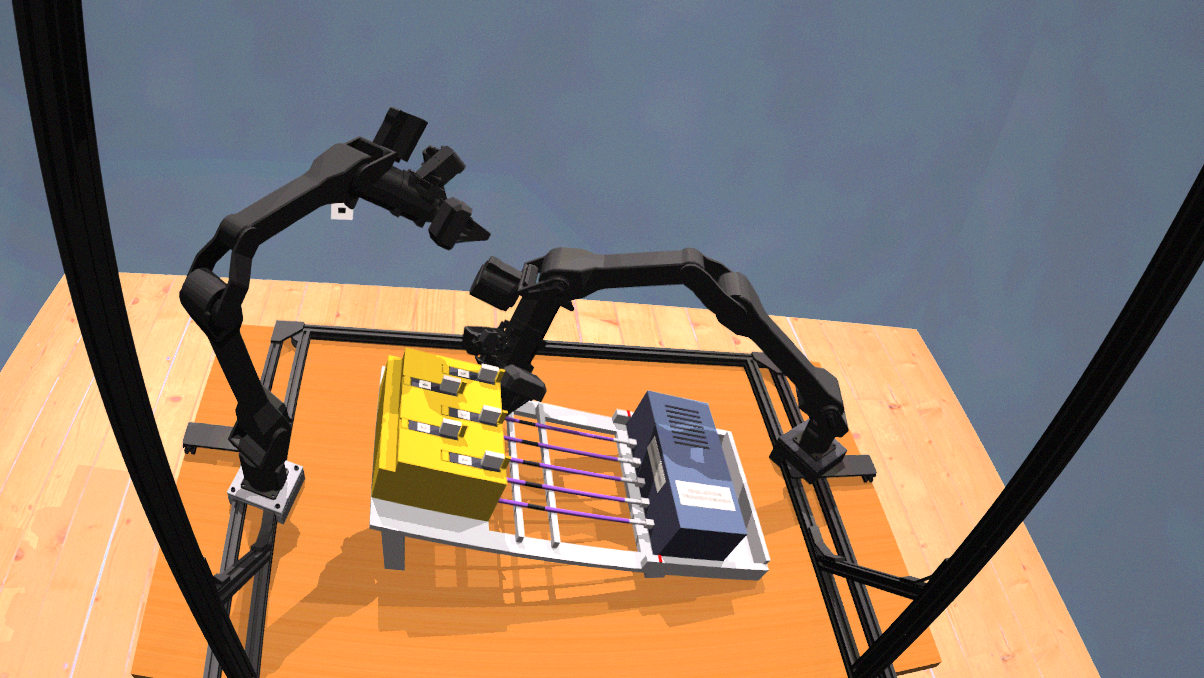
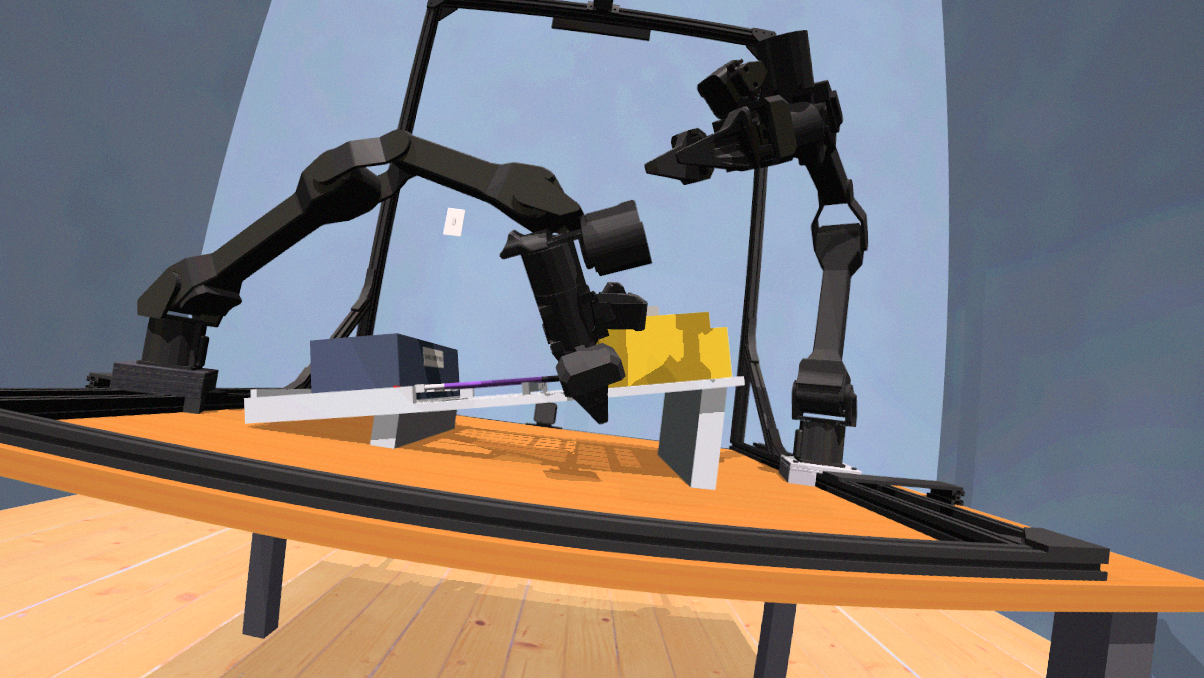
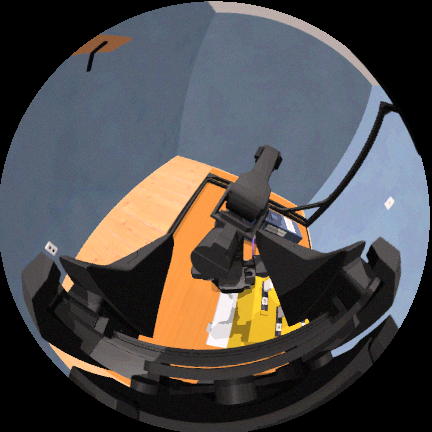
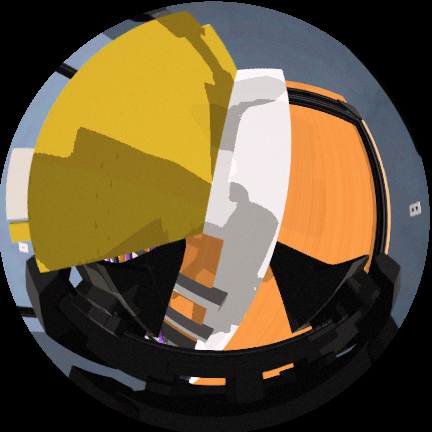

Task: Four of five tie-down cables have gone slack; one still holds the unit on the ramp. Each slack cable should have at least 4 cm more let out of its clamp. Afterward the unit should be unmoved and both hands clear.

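Observation:
The blue-grey unit [image 1: 686,459] [image 2: 353,362] [image 3: 282,231] sits at the low end of the white ramp [image 1: 581,556] [image 2: 320,410] [image 4: 262,150]. Several purple cables with black marks, one of them near the front [image 1: 585,512], run from the unit to the yellow clamp block [image 1: 438,494] [image 2: 665,349] [image 4: 125,110]. Grey-white levers stand on the block, one at its front corner [image 1: 492,459]. I cannot tell which cables are slack. My right gripper [image 1: 509,408] [image 2: 601,417] [image 4: 226,242] is open and empty, low beside the block's back right corner. My left gripper [image 1: 486,236] [image 2: 663,164] is open and empty, high above and behind the block.
White crossbars [image 1: 551,505] lie under the cables. Black frame rails [image 1: 657,353] [image 2: 505,517] edge the orange table [image 1: 505,644] [image 2: 581,501]. My right arm passes over the ramp's back side, and its wrist hangs close to the block.

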